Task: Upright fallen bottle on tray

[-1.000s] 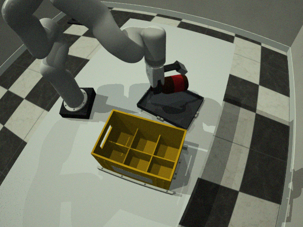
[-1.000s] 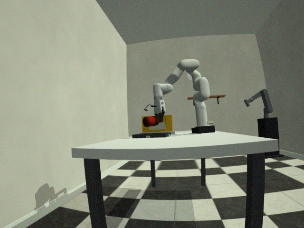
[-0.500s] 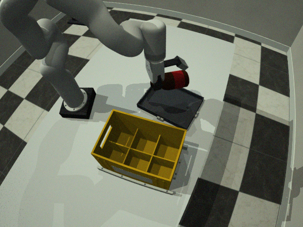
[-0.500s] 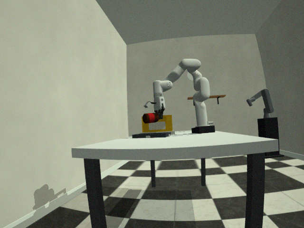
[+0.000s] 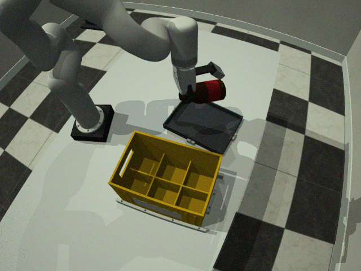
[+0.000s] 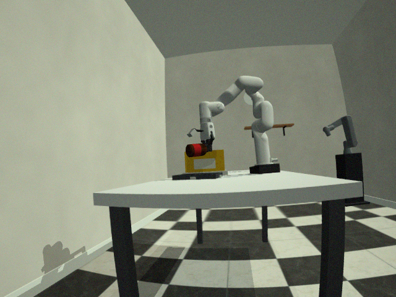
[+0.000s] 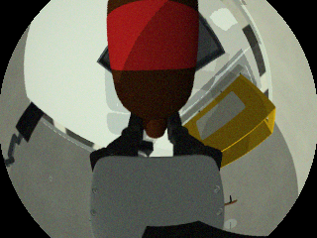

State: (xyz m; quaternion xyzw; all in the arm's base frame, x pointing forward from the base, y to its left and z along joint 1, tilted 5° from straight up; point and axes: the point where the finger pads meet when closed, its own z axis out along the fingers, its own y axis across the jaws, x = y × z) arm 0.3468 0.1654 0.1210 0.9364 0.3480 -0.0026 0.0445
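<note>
My gripper is now 4 cm short of the brown bottle, 4 cm to the right of it and 1 cm above it. Round my hand: dark grey tray: 6 cm ahead, 3 cm to the left, 16 cm below; then yellow crate: 6 cm ahead, 27 cm to the right, 9 cm below.
</note>
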